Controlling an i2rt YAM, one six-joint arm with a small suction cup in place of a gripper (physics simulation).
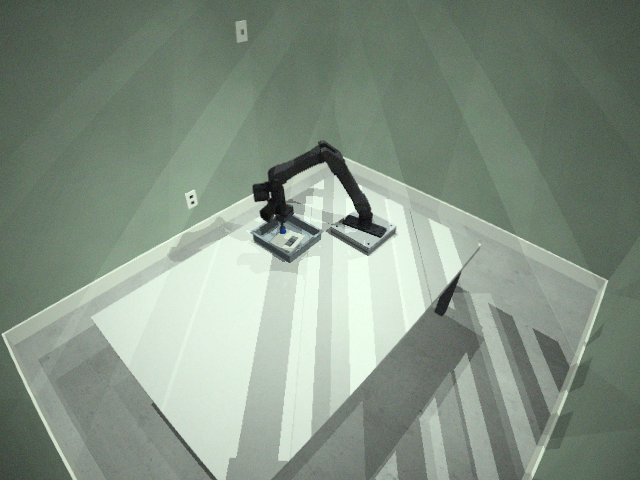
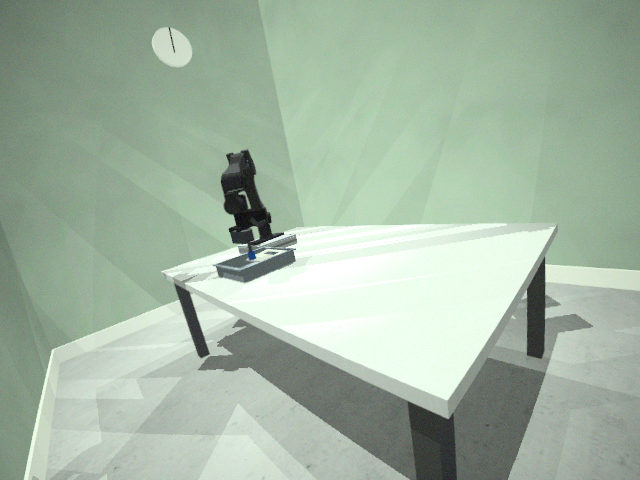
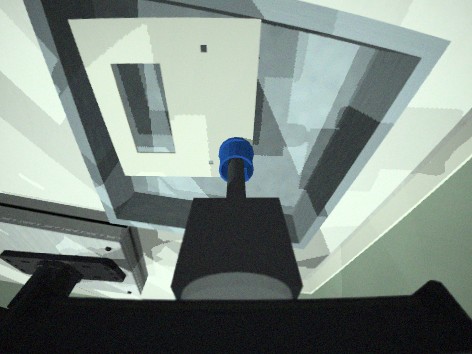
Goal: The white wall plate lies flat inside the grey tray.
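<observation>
The white wall plate [image 1: 290,243] [image 3: 206,88], with a rectangular opening, is inside the grey tray [image 1: 270,248] [image 2: 251,271] [image 3: 154,208] at the far end of the table. My blue suction cup [image 1: 282,230] [image 2: 251,256] [image 3: 235,154] sits on the plate's near corner and holds it. The plate lies level, low between the tray walls. I cannot tell whether it touches the tray floor.
The arm's grey base plate [image 1: 366,238] [image 2: 270,240] [image 3: 94,239] is bolted beside the tray. The white table [image 1: 223,357] [image 2: 390,305] stretches wide in front of the tray. The table's edge [image 3: 357,242] runs close behind the tray.
</observation>
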